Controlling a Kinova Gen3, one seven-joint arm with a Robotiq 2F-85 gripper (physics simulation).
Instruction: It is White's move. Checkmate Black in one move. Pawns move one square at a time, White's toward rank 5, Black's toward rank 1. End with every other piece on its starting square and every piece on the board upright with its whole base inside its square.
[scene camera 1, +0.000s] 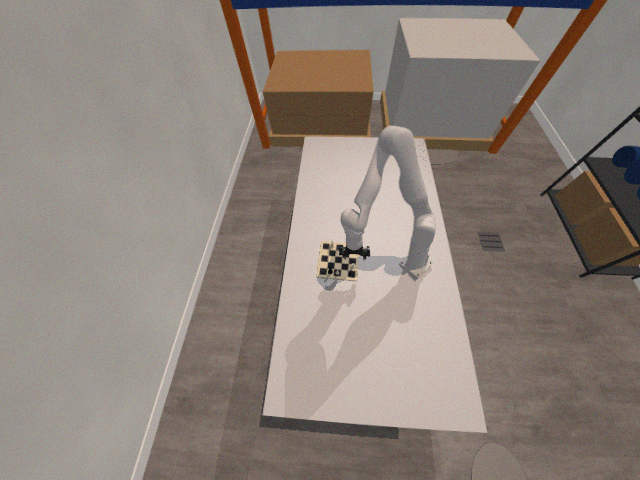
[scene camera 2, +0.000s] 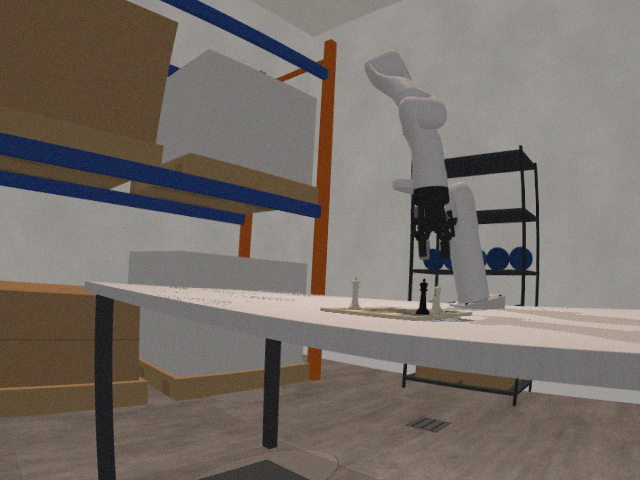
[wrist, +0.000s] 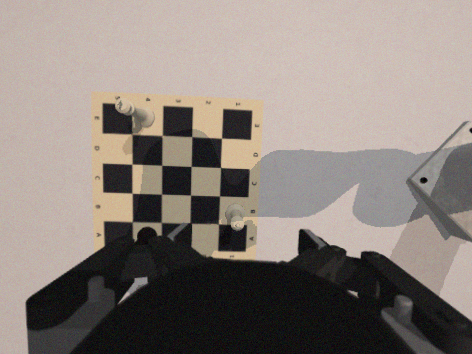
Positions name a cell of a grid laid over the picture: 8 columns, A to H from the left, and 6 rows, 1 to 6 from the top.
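There's a chessboard here, and you'd find it in the wrist view (D3), in scene camera 1 (E4) and in scene camera 2 (E4) as well.
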